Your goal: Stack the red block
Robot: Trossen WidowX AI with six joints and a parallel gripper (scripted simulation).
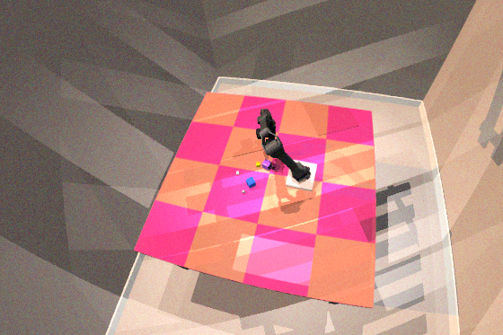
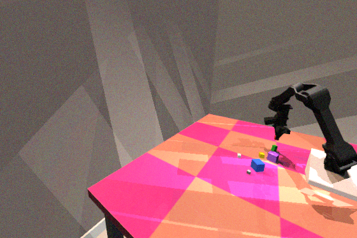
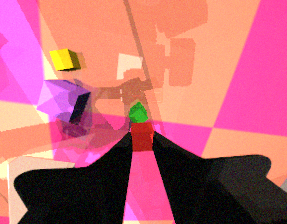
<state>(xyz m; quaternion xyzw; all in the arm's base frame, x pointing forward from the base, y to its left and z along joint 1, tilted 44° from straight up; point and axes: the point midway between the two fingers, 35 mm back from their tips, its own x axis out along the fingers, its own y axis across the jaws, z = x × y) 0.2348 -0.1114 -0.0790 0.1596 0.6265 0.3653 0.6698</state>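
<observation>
My gripper tip is now 110 mm to the right of the purple cube, 70 mm above it and 10 mm past it. From my gripper tip the other things lie so: red block (right at my gripper tip); then blue cube (260 mm to the left, 70 mm below, 50 mm ahead); then yellow cube (120 mm to the left, 80 mm below, 50 mm ahead).
</observation>
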